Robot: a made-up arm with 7 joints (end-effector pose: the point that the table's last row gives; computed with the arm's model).
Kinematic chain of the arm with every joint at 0, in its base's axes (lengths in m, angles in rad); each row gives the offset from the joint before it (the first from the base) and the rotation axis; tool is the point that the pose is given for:
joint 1: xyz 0 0.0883 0 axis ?
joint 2: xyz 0 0.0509 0 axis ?
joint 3: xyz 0 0 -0.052 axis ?
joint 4: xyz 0 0 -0.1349 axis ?
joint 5: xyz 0 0 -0.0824 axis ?
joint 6: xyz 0 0 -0.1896 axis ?
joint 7: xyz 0 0 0 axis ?
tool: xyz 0 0 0
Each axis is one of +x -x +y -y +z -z.
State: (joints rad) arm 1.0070 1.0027 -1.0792 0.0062 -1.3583 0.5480 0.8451
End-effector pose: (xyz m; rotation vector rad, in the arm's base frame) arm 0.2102 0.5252 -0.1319 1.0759 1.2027 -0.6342
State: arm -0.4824 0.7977 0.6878 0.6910 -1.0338 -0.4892 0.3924
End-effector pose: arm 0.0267 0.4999 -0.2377 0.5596 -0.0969 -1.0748
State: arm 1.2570 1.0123 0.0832 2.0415 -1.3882 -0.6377 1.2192
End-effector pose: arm 0.0903 0.2038 0.2247 2.3038 -0.1411 -1.2296
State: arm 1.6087 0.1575 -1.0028 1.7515 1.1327 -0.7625 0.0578
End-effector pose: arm 0.1661 -0.0619 0.1503 1.6772 2.2791 0.7852
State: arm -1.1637 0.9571 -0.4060 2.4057 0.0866 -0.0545 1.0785
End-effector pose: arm 0.0201 0.0856 -0.1740 -1.5692 -0.4620 -1.2934
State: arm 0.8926 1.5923 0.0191 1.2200 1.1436 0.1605 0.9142
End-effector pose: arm 0.1517 0.4194 0.2057 0.1102 -2.0131 -0.6878
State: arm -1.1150 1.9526 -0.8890 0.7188 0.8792 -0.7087 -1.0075
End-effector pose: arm 0.0648 0.5544 -0.0939 1.3498 -0.6259 -1.2954
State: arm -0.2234 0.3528 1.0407 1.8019 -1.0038 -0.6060 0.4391
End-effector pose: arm 0.1221 0.3966 -0.0667 1.3586 -0.9480 -1.0973
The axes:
joint 1: -y
joint 2: +x
joint 3: +z
joint 4: -y
joint 5: +z
joint 6: +y
joint 7: -x

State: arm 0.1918 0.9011 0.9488 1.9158 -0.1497 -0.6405 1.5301
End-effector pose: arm 0.1265 0.3427 0.1307 1.1105 -1.0205 -1.8175
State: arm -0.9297 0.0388 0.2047 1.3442 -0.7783 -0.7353 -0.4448
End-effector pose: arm -0.0417 0.2027 -0.3550 0.4566 -1.1790 -0.5888
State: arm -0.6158 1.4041 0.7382 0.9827 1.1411 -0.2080 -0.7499
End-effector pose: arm 0.1910 0.4976 -0.0198 1.3397 -1.5125 0.9116
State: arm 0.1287 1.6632 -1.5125 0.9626 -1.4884 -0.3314 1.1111
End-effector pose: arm 0.0373 0.5006 -0.1871 -0.3286 2.3018 -1.8776
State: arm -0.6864 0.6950 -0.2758 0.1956 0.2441 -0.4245 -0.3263
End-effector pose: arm -0.1873 0.4187 -0.3089 0.8162 0.0137 -0.4354
